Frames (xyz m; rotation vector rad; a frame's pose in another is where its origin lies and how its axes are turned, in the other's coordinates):
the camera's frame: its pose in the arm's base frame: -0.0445 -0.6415 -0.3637 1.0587 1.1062 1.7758
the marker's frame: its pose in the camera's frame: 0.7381 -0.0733 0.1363 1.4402 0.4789 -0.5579
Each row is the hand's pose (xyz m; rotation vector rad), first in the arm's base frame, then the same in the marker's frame.
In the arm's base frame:
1: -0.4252 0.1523 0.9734 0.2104 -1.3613 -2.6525
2: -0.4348 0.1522 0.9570 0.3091 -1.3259 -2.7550
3: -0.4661 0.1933 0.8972 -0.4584 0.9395 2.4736
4: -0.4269 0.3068 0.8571 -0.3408 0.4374 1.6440
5: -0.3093 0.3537 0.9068 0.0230 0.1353 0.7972
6: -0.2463 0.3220 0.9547 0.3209 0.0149 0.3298
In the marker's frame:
1: 0.1998 0.4085 -1.1294 -1.7010 0.8655 -0.2491
2: 0.2084 0.3970 -1.1170 -1.7873 0.7980 -0.3211
3: 0.2598 0.3887 -1.0575 -2.0897 0.2421 -0.5459
4: 0.2919 0.4788 -0.9746 -2.1762 -0.9396 -0.6830
5: 0.2180 0.5931 -0.9743 -1.6820 -2.0799 -0.4303
6: 0.1461 0.6193 -1.0117 -1.1723 -2.5596 -0.0828

